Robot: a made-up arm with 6 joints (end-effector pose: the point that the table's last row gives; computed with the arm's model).
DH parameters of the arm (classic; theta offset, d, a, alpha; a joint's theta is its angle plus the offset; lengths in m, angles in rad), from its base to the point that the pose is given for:
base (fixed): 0.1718 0 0.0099 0
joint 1: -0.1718 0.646 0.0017 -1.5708
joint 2: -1.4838 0 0.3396 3.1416
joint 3: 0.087 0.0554 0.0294 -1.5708
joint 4: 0 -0.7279 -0.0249 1.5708
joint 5: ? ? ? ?
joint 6: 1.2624 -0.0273 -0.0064 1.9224
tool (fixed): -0.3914 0.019 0 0
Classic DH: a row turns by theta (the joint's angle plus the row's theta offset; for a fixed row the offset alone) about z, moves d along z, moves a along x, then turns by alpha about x.
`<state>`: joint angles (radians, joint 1 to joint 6).
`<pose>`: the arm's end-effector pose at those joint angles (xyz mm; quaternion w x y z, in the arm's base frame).
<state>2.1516 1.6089 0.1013 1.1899 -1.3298 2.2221</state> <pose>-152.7 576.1 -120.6 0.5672 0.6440 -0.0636 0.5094</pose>
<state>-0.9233 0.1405 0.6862 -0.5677 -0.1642 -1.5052</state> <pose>309.3 -765.3 1264.6 0.3257 0.4507 -0.7268 0.4032</pose>
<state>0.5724 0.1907 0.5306 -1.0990 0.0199 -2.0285</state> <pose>808.8 375.3 1054.7 0.3555 -0.8835 0.2861 -0.1055</pose>
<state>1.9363 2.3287 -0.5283 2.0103 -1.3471 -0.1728</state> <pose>169.5 -387.5 -62.6 0.3318 0.8848 -0.2477 0.2137</pose>
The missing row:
joint 5: 0 0.209 0.0014 -1.5708
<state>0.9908 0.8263 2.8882 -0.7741 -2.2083 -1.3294</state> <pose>208.8 -29.2 1550.4 0.1053 0.5354 0.3622 0.7557</pose>
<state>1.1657 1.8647 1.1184 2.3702 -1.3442 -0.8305</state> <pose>347.1 961.2 186.7 0.7060 -0.5615 0.2401 0.3586</pose>
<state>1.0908 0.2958 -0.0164 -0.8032 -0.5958 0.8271</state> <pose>545.2 643.3 594.5 0.1800 0.1552 0.5210 0.8198</pose>
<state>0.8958 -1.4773 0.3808 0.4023 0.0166 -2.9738</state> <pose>-176.4 -639.1 1417.5 0.7167 -0.4215 0.1487 -0.5353</pose>
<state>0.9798 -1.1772 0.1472 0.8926 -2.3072 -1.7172</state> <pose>31.1 -374.5 1521.1 0.5584 0.8098 -0.1512 0.0981</pose>
